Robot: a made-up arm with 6 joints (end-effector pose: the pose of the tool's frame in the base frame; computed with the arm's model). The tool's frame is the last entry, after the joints. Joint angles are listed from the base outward.
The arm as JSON. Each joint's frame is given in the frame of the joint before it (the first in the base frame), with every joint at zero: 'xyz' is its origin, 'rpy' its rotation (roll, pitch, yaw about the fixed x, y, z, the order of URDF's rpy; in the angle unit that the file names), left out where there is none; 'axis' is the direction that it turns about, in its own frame. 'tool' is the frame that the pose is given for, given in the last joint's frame.
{
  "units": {
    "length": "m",
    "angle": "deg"
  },
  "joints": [
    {
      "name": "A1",
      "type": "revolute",
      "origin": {
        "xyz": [
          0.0,
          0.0,
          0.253
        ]
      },
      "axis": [
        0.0,
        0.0,
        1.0
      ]
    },
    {
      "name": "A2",
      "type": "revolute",
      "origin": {
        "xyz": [
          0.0,
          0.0,
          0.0
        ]
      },
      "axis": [
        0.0,
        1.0,
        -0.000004
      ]
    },
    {
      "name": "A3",
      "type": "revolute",
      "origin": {
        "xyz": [
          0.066,
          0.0,
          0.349
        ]
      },
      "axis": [
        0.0,
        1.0,
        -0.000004
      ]
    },
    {
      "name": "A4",
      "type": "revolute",
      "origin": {
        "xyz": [
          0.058,
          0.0,
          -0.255
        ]
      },
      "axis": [
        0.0,
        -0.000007,
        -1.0
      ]
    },
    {
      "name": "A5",
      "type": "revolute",
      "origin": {
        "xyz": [
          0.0,
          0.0,
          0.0
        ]
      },
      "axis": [
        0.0,
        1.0,
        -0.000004
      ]
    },
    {
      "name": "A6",
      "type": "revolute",
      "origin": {
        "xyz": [
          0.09,
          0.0,
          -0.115
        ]
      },
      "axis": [
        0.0,
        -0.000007,
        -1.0
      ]
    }
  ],
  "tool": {
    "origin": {
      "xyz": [
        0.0,
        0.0,
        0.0
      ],
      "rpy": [
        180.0,
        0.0,
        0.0
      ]
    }
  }
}
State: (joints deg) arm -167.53 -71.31 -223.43 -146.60 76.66 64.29
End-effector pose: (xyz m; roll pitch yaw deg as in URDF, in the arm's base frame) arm 0.5638 0.1761 0.1511 -179.48 33.45 -62.90
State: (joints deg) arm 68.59 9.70 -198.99 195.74 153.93 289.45
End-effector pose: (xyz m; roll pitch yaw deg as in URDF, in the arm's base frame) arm 0.0007 -0.0959 0.7449 164.61 -8.00 -24.61
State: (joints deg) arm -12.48 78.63 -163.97 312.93 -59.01 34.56
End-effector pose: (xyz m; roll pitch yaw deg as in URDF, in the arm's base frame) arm 0.6128 -0.0270 0.3940 33.92 -49.39 174.22
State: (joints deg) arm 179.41 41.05 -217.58 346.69 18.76 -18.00
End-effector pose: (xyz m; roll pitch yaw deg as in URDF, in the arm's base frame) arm -0.1981 -0.0091 0.8713 7.97 -20.73 -33.49
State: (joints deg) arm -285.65 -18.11 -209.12 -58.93 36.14 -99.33
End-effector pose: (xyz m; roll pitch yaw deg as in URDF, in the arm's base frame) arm -0.1068 -0.3659 0.8331 14.19 -37.24 104.27
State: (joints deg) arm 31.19 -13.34 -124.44 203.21 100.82 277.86
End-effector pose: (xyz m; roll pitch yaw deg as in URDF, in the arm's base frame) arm 0.0852 -0.0082 0.9653 61.79 8.45 -37.35
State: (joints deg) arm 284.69 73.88 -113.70 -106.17 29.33 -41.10
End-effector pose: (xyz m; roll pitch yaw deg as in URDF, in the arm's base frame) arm 0.1852 -0.6225 0.0130 168.93 53.61 55.67
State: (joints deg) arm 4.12 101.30 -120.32 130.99 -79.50 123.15
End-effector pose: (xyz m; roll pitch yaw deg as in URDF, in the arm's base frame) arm 0.3710 -0.0713 -0.0661 -122.04 43.87 124.12
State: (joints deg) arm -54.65 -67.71 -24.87 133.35 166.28 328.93
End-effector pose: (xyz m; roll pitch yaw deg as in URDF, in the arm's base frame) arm -0.0127 0.1621 0.5905 -66.46 -72.68 2.76
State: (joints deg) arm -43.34 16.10 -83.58 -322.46 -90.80 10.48
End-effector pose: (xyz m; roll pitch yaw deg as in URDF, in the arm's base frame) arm 0.2200 -0.3029 0.6443 -40.10 -15.32 144.76
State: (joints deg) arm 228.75 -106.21 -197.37 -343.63 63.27 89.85
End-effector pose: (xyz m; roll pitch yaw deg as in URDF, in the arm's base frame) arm 0.4596 0.4974 0.0063 61.43 -13.45 129.45
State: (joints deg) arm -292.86 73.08 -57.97 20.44 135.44 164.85
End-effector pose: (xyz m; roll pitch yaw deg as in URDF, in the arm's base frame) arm 0.0375 0.2192 0.0836 2.91 -30.64 32.82
